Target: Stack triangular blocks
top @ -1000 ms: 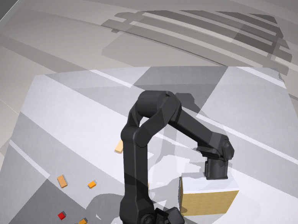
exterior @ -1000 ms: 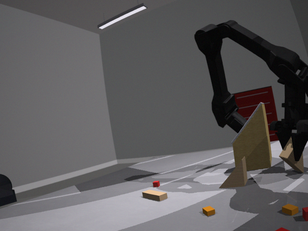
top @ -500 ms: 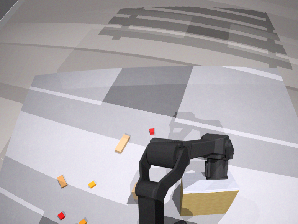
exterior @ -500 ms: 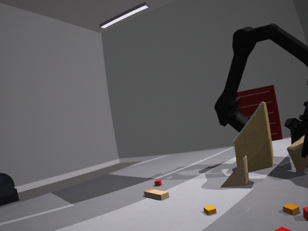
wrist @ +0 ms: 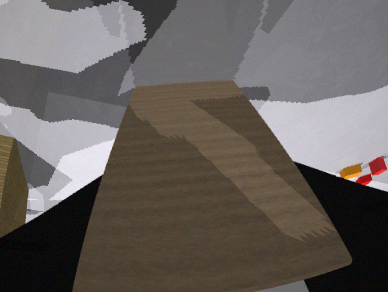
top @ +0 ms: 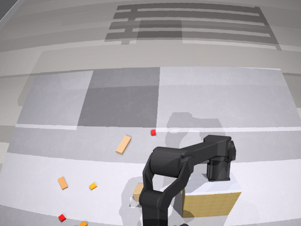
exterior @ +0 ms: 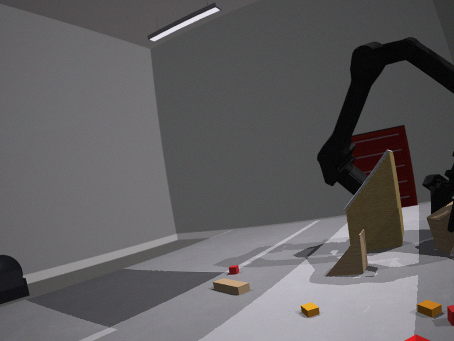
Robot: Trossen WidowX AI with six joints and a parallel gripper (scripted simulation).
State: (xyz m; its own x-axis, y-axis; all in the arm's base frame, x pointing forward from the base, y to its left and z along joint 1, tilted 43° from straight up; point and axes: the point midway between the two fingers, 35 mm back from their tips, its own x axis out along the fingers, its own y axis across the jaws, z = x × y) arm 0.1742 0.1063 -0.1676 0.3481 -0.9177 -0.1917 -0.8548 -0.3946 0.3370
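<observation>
The tan triangular block is 1 cm above my gripper tip. Round my gripper tip: tan brick: 35 cm ahead, 18 cm to the right, 4 cm below.
</observation>
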